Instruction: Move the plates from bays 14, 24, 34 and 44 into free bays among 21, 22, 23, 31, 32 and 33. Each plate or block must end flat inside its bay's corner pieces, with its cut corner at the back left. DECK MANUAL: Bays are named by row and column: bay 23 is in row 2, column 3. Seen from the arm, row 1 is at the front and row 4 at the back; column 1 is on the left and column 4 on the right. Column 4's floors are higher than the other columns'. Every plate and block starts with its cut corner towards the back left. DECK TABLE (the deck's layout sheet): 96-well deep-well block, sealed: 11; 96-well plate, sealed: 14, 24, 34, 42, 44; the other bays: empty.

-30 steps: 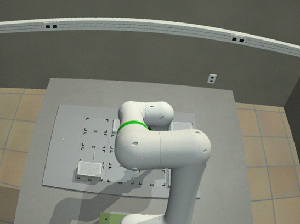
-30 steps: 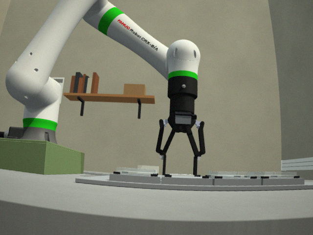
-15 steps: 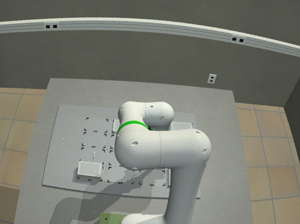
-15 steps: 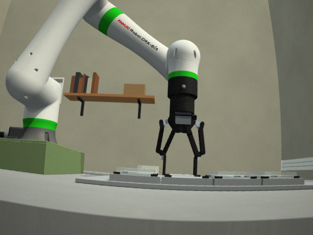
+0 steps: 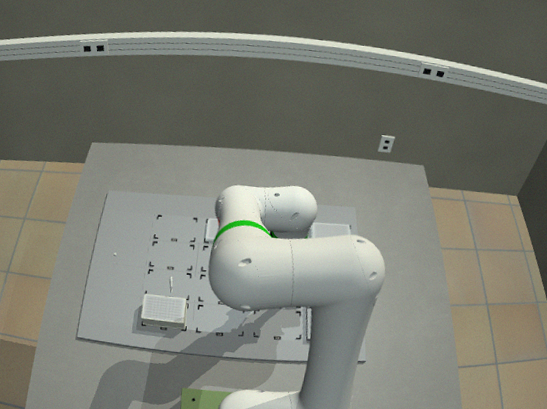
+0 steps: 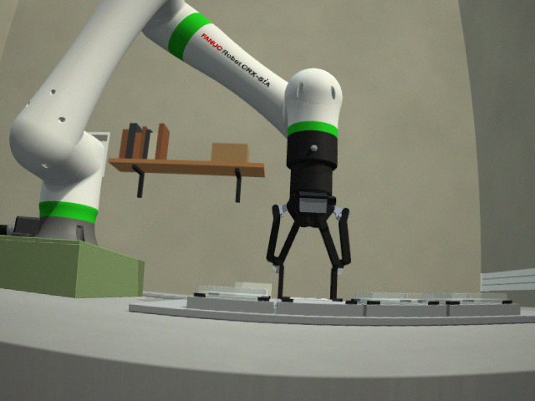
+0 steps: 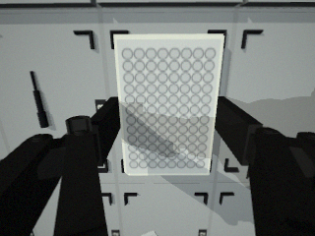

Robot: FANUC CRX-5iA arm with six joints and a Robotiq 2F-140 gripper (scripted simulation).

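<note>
Right now my hand is 180 mm to the left of the sealed 96-well plate, 80 mm short of it and 10 mm above it. From my hand the other things lie so: dark stick: 110 mm ahead, 30 mm to the right, 30 mm below; thin white stick: 310 mm to the left, 50 mm ahead, 30 mm below; white scrap: 170 mm to the left, 40 mm ahead, 30 mm below.
</note>
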